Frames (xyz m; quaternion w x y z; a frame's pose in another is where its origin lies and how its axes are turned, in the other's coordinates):
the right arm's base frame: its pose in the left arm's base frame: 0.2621 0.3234 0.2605 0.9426 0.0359 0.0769 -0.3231
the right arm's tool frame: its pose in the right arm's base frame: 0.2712 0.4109 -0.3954 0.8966 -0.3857 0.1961 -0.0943
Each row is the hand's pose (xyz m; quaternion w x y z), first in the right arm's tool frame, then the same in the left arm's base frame.
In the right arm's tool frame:
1: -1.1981 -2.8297 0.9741 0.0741 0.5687 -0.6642 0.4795
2: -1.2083 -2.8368 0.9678 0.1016 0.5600 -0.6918 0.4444
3: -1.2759 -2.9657 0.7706 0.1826 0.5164 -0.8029 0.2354
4: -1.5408 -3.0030 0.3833 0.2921 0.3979 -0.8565 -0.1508
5: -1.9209 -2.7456 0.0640 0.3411 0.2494 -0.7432 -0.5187
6: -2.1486 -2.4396 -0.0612 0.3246 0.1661 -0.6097 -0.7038
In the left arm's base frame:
1: -0.0816 -0.1093 2.8995 0.6343 0.3982 -0.5744 0.3304
2: -0.0940 -0.1070 2.9054 0.6528 0.3607 -0.5930 0.3034
3: -0.3303 -0.1713 2.9162 0.6776 0.1852 -0.6951 0.1529
4: -0.7824 -0.0636 2.8416 0.6226 -0.1071 -0.7627 -0.1387
5: -1.1322 0.3263 2.6458 0.4525 -0.3431 -0.7023 -0.4292
6: -1.2357 0.6655 2.4578 0.3019 -0.4314 -0.6225 -0.5790

